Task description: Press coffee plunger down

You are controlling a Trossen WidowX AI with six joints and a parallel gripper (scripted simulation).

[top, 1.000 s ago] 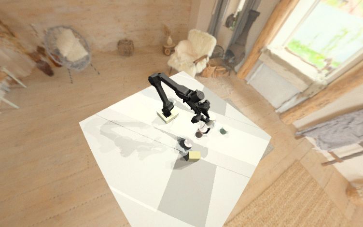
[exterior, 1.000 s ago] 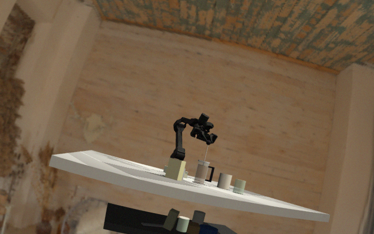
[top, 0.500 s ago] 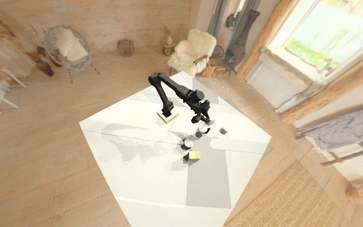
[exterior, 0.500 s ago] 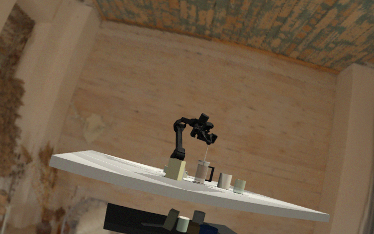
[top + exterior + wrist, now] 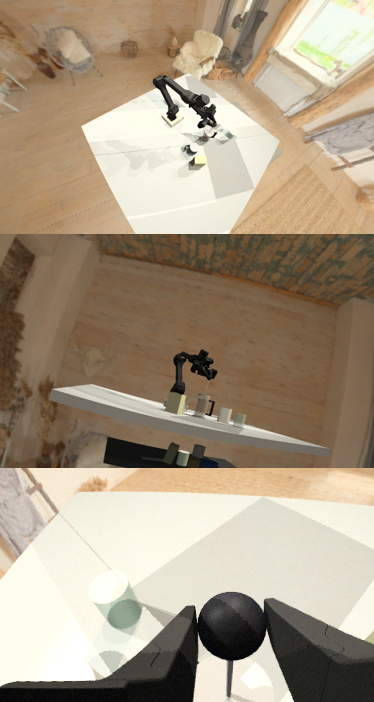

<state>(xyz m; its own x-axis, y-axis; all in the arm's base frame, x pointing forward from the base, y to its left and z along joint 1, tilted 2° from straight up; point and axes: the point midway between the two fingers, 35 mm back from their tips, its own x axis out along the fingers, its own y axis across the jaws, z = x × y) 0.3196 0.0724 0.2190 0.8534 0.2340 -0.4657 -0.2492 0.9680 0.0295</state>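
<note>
Right now my gripper tip is 13 cm above the glass coffee press and 1 cm to the right of it. Round my gripper tip: grey cylinder (22 cm below, 15 cm to the right, 2 cm behind).
</note>
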